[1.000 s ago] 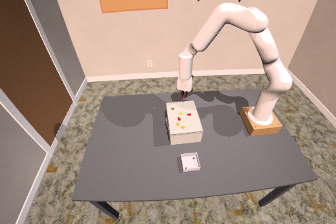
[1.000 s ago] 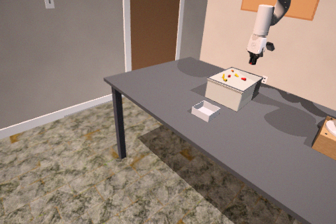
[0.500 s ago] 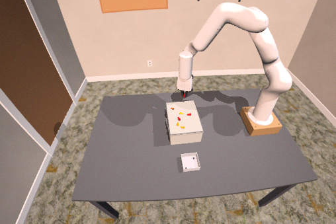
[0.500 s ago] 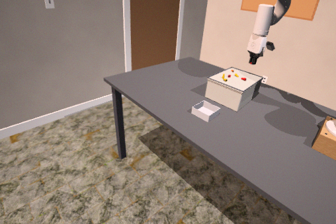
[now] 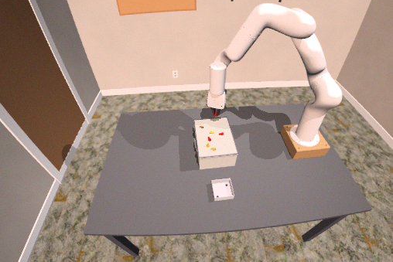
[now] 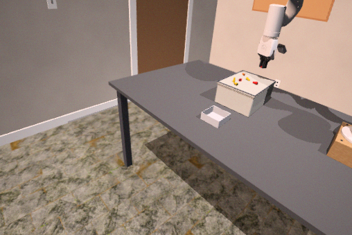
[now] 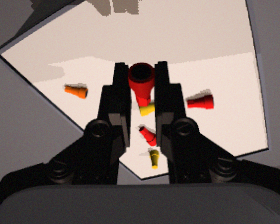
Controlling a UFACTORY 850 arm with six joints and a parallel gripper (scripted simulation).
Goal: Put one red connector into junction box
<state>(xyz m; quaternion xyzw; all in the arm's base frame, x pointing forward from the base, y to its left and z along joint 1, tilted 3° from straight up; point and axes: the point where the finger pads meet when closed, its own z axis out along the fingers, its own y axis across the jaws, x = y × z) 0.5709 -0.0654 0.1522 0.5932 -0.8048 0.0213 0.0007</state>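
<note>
The steel junction box is 400 mm to the left of my hand, 210 mm below it and 30 mm behind it. From my hand the other things lie so: tool case: 120 mm below, 110 mm to the left, 10 mm ahead; then orange connector: 90 mm below, 80 mm ahead, 40 mm to the left.
</note>
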